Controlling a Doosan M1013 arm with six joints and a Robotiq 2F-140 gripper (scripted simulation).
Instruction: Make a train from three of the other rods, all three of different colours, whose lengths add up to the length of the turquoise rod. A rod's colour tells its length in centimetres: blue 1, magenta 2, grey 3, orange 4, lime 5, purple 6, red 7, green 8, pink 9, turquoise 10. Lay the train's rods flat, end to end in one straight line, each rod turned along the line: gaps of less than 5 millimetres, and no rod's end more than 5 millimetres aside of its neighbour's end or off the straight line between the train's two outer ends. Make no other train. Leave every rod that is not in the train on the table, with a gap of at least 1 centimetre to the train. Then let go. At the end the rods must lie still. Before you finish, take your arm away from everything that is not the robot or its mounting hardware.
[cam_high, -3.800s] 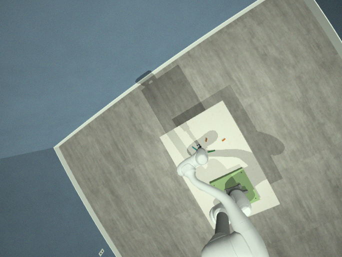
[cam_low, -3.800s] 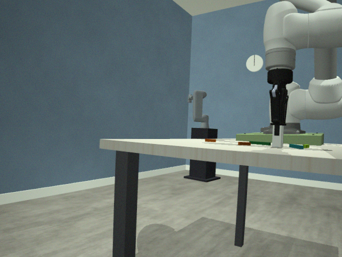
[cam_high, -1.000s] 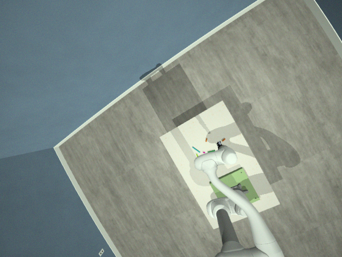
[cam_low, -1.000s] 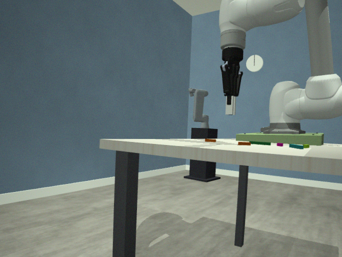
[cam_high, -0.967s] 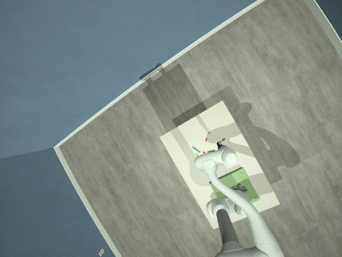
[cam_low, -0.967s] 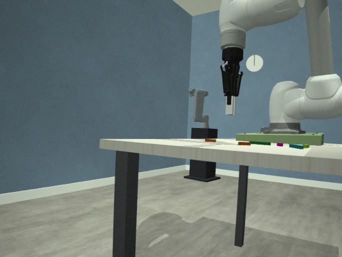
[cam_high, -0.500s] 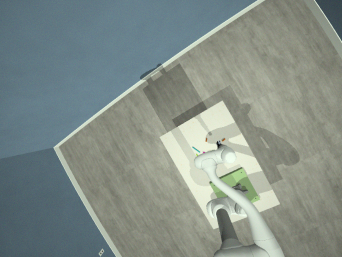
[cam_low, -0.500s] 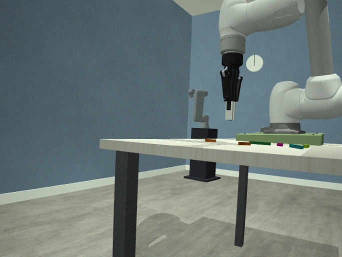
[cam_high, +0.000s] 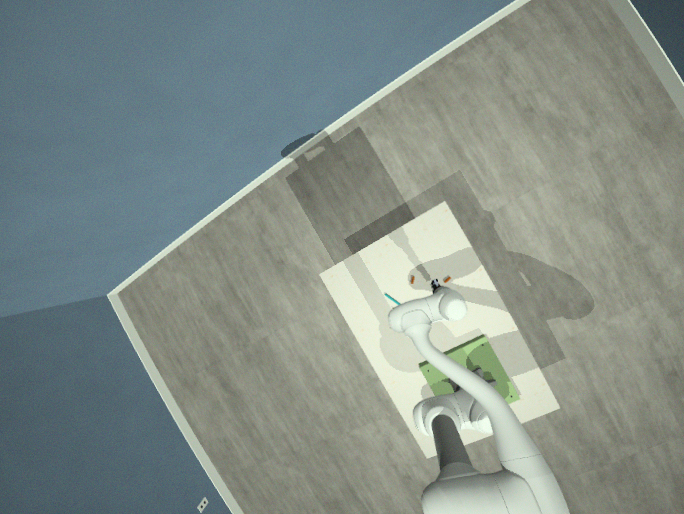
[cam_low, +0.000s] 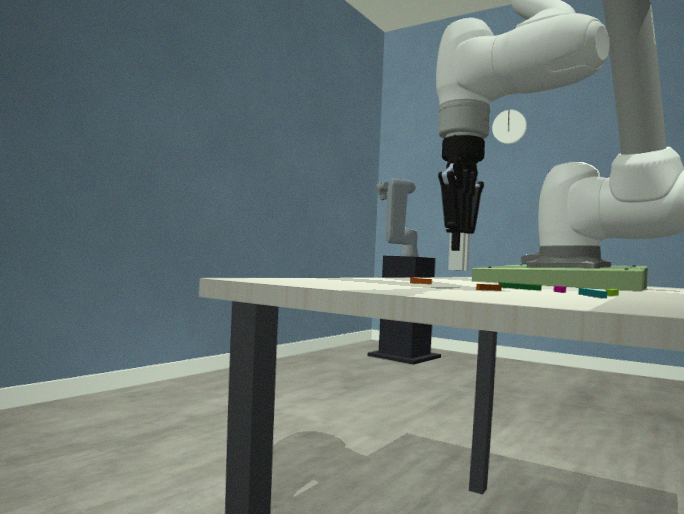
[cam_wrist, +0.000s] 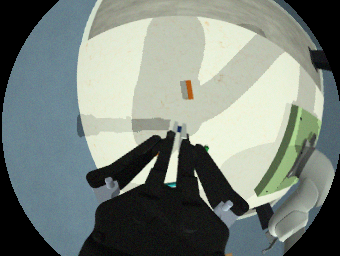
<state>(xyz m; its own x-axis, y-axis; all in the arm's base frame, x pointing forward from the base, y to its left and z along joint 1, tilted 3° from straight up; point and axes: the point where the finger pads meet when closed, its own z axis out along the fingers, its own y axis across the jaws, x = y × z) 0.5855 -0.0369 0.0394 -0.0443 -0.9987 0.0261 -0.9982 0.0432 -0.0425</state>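
Right now the green rod is 9 cm to the left of my hand, 7 cm behind it and 6 cm below it. From my hand the other things lie so: small blue rod 3 cm below; magenta rod 16 cm to the left, 6 cm below, 6 cm behind; turquoise rod 23 cm to the left, 6 cm below.
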